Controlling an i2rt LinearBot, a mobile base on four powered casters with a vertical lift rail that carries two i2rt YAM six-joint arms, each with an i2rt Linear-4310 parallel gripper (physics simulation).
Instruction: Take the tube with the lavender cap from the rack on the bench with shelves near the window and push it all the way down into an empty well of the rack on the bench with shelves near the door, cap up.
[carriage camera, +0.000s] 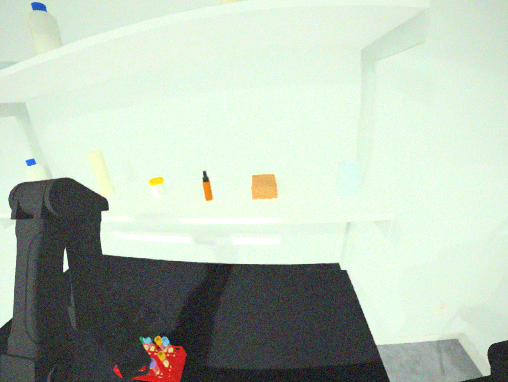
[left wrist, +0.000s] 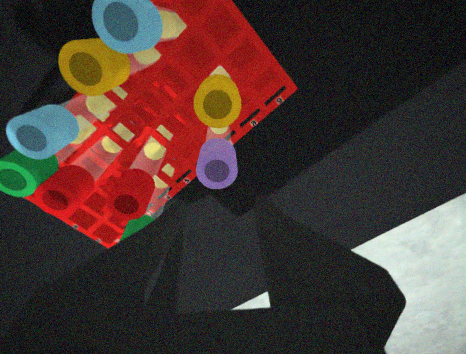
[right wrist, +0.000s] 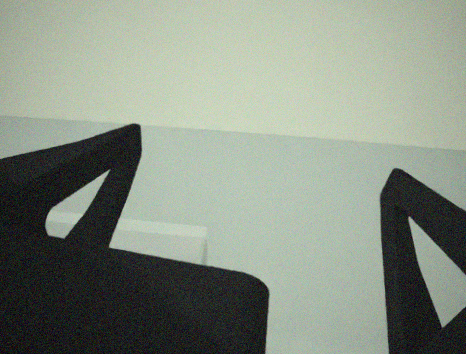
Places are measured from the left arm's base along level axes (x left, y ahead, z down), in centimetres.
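Pixels of known places: left gripper, fingertip midpoint: (carriage camera: 144, 367) (left wrist: 221, 207); right gripper, fingertip midpoint: (right wrist: 263, 159).
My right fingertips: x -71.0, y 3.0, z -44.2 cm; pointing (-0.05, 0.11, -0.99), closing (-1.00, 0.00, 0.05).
Note:
Ahead of a thing's pixels: the offset from my right fingertips to its top centre. "spot": to the spot under its first point. Level surfaces: height alone.
The tube with the lavender cap @(dx +70.0, dy +12.8, dz +61.2 cm) (carriage camera: 153, 364) (left wrist: 217, 162) stands cap up in the red rack @(dx +74.5, dy +15.8, dz +67.5 cm) (carriage camera: 175, 367) (left wrist: 267, 75), in the row along the numbered edge, next to a yellow-capped tube @(dx +67.9, dy +15.0, dz +61.2 cm) (carriage camera: 161, 355) (left wrist: 217, 101). My left gripper (left wrist: 221, 207) is partly open with nothing between its fingers. In the left wrist view its fingertips lie just below the lavender cap, pointing toward it; the exact height gap cannot be told. My right gripper (right wrist: 263, 159) is wide open and empty, facing a pale wall, away from the rack. A second rack does not show.
Blue, yellow, red and green-capped tubes crowd the rack's other side. The rack stands on a black bench top @(dz +73.2 cm) (carriage camera: 280, 310). Behind it a white shelf (carriage camera: 310, 218) bears an orange box @(spot: dx +36.4, dy +44.1, dz +23.8 cm) (carriage camera: 264, 187), an orange bottle @(spot: dx +53.5, dy +44.7, dz +23.8 cm) (carriage camera: 207, 189) and a yellow-lidded jar @(spot: dx +72.2, dy +48.7, dz +23.4 cm) (carriage camera: 157, 186).

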